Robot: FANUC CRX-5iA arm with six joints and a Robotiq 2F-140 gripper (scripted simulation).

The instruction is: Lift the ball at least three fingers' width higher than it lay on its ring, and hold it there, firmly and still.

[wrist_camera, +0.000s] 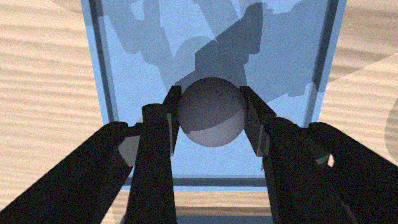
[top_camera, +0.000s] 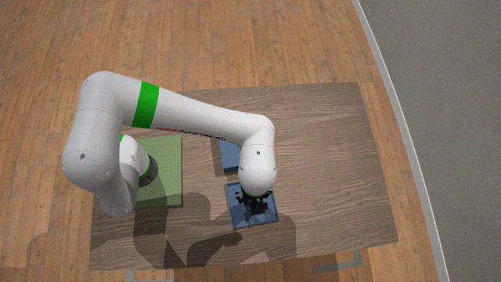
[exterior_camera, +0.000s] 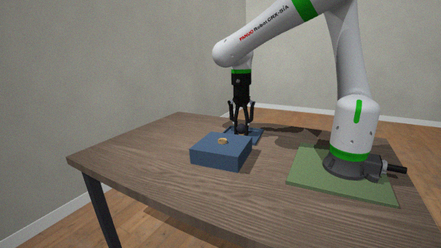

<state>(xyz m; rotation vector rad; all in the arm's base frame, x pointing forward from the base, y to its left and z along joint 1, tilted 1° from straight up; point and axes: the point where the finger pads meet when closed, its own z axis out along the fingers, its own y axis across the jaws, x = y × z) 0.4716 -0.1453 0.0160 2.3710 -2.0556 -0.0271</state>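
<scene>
My hand is 30 mm above the flat blue tray. From my hand the other things lie so: dark grey ball (right at my hand).
</scene>
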